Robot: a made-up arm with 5 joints.
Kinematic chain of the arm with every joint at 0, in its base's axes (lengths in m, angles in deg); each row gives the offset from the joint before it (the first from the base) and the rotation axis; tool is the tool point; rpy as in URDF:
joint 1: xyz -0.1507 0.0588 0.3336 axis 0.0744 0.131 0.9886
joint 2: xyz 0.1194 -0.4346 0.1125 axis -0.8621 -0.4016 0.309
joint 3: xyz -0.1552 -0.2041 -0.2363 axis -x
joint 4: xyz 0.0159 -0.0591 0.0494 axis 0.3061 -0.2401 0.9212
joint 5: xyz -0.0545 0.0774 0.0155 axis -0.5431 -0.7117 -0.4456
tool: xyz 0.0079 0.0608 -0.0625 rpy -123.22 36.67 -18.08
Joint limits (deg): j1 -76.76..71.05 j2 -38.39..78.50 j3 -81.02..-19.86 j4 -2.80..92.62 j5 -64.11..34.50
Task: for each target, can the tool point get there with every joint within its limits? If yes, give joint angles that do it. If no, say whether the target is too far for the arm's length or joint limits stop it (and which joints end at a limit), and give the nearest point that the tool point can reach.
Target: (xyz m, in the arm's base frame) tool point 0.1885 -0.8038 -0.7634
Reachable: no: too far | nearest point 0.1659 -0.5628 0.0141 | short by 0.814 m
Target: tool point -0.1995 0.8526 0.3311
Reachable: no: joint limits stop it (at a limit: joint 1, joint 2, joint 3) | nearest point -0.5837 0.2093 0.0892 | short by 0.787 m
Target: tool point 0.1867 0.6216 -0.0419
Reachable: no: joint limits stop it (at a limit: joint 1, joint 3, joint 4, joint 5) | nearest point 0.2951 -0.1733 0.1362 | short by 0.822 m
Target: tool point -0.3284 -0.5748 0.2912
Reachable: yes | joints -12.50 18.55 -36.76 12.64 7.16
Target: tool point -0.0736 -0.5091 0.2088
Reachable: yes | joints 24.53 -15.80 -35.74 51.23 21.18
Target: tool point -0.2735 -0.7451 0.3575
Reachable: yes | joints -5.66 42.85 -59.98 51.28 -12.09
